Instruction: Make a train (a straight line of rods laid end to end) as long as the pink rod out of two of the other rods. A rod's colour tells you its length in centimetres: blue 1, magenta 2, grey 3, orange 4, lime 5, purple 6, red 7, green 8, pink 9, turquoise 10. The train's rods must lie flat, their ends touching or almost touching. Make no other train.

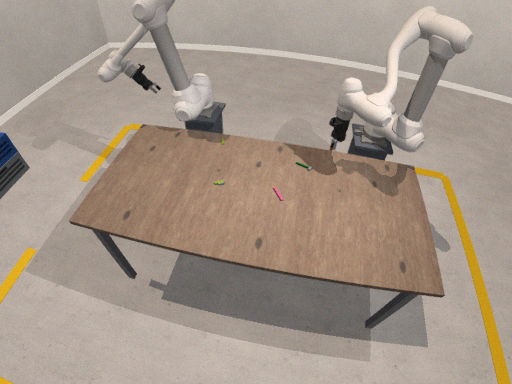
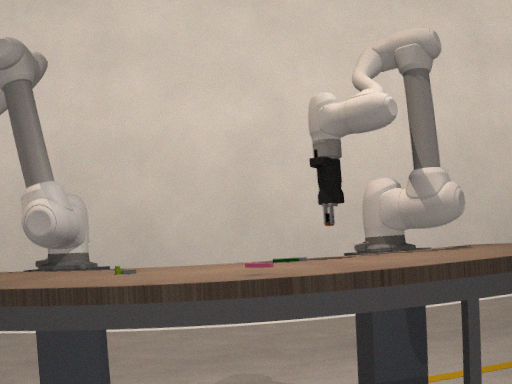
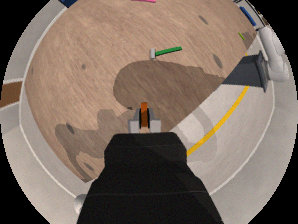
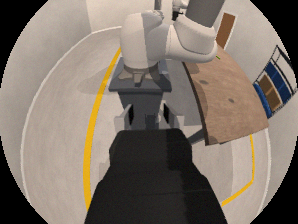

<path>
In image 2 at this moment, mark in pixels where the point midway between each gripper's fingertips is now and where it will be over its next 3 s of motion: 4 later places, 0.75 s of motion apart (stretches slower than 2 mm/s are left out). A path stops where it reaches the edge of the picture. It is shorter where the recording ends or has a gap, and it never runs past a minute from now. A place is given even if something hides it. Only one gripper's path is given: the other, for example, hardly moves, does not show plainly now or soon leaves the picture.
My left gripper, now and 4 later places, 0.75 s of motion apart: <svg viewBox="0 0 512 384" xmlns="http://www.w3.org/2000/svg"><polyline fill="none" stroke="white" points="329,224 331,247 331,253 331,256 329,232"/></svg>
</path>
